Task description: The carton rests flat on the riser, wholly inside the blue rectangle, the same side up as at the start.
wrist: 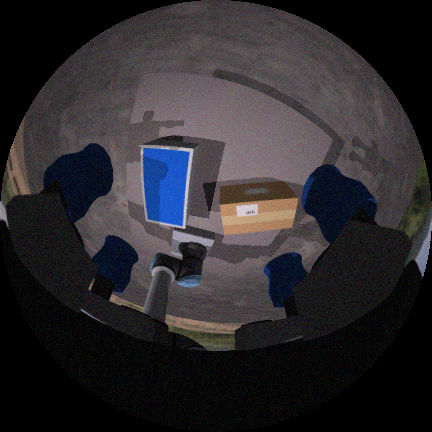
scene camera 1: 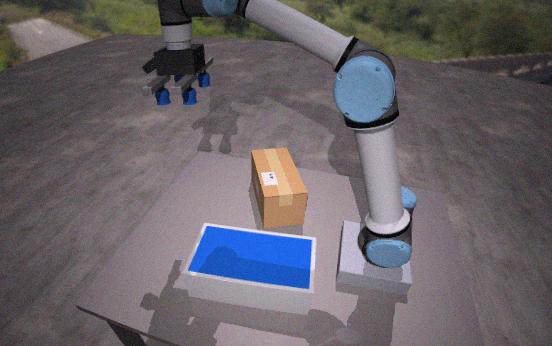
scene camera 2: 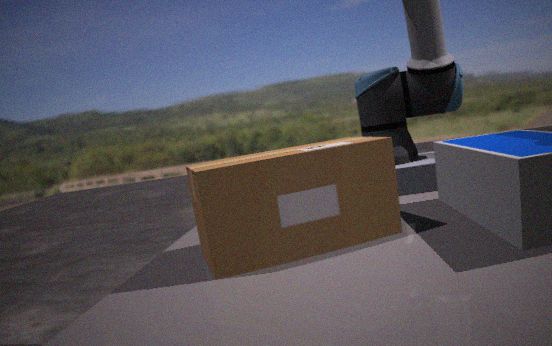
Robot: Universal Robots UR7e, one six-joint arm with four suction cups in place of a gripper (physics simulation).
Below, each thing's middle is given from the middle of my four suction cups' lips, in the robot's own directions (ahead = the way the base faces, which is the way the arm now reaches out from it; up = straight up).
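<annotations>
I see the white riser with blue rectangle (scene camera 2: 492, 179) 190 mm to the left of my suction cup, 200 mm behind it and 470 mm below it. The brown carton (scene camera 2: 256, 211) is 200 mm to the right of my suction cup, 250 mm behind it and 460 mm below it.
</annotations>
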